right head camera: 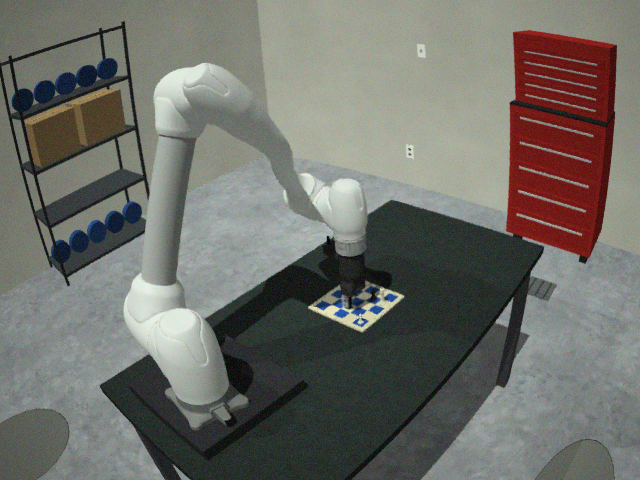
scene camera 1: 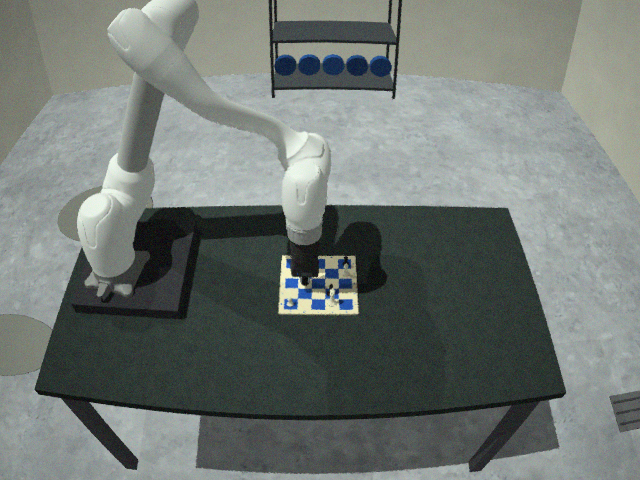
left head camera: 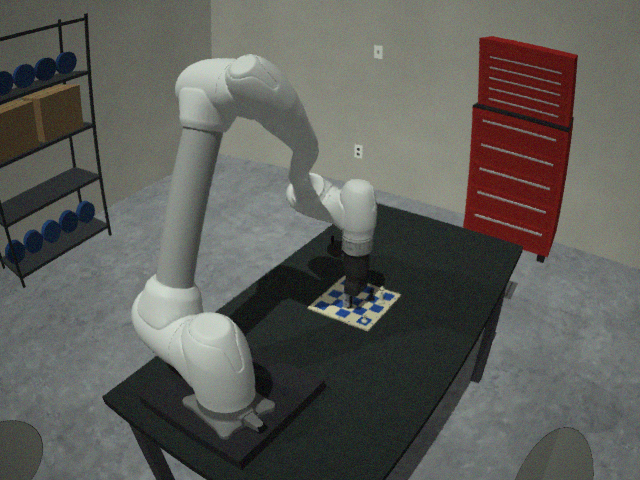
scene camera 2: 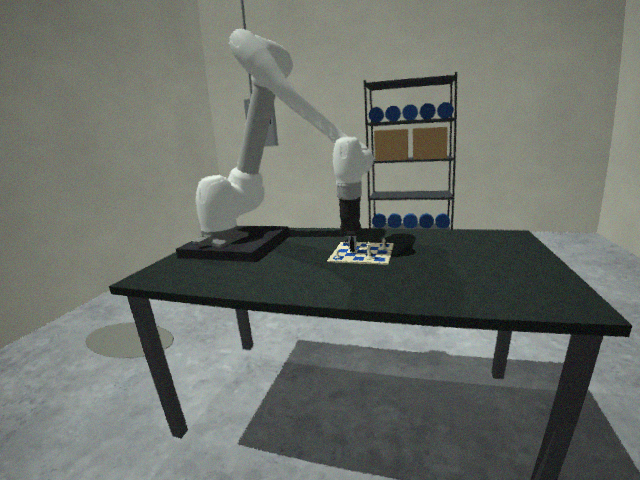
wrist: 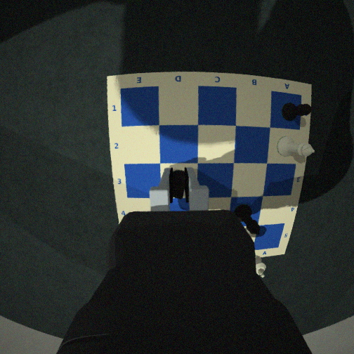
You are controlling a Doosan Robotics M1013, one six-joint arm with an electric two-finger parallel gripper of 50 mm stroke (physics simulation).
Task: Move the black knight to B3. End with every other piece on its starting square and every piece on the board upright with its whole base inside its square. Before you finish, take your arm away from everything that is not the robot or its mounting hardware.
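Frame: origin at the arm's base, x ahead, y left, z up, level; metres.
Where they show: gripper, between the fingertips: [right head camera: 347, 304] [scene camera 1: 305, 279] [left head camera: 347, 304] [scene camera 2: 352, 248]; arm's base, origin of its link: [right head camera: 206, 399] [scene camera 1: 117, 271] [left head camera: 228, 406] [scene camera 2: 221, 239].
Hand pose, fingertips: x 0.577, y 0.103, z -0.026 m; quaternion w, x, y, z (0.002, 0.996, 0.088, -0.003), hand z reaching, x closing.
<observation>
Things, the pixels of their top centre, and the offset from my fingertips. Level surfaces: height alone.
- cream board, centre of its top: [scene camera 1: 318, 283] [right head camera: 357, 301] [left head camera: 355, 301] [scene camera 2: 362, 251] dx +0.039, dy +0.001, dz -0.009 m
- short white piece, centre of its top: [scene camera 1: 289, 297] [left head camera: 364, 313] dx -0.026, dy -0.088, dz +0.023 m
- dark table, height of its surface: dz -0.014 m
My gripper [left head camera: 349, 301] [right head camera: 347, 302] [scene camera 1: 305, 281] [scene camera 2: 352, 244] [wrist: 178, 177] is shut on the black knight [wrist: 178, 183], which stands between the fingertips over the D3 area of the blue and cream board [scene camera 1: 310, 312] [wrist: 114, 100]. The knight's base is hidden, and I cannot tell whether it touches the board. Square B3 [wrist: 250, 176], cream, shows no piece, two columns right of the gripper in the wrist view. A black piece [wrist: 243, 212] is at B4, another black piece [wrist: 289, 111] at A1, and a white piece [wrist: 285, 146] at A2.
A white piece [wrist: 260, 268] [scene camera 1: 332, 299] stands at B5, partly hidden in the wrist view. A short white piece [scene camera 1: 290, 302] [left head camera: 364, 320] stands at E5. The board lies on a dark table [scene camera 1: 413, 361]. A red tool cabinet [left head camera: 516, 170] [right head camera: 555, 173] stands beyond the table.
</observation>
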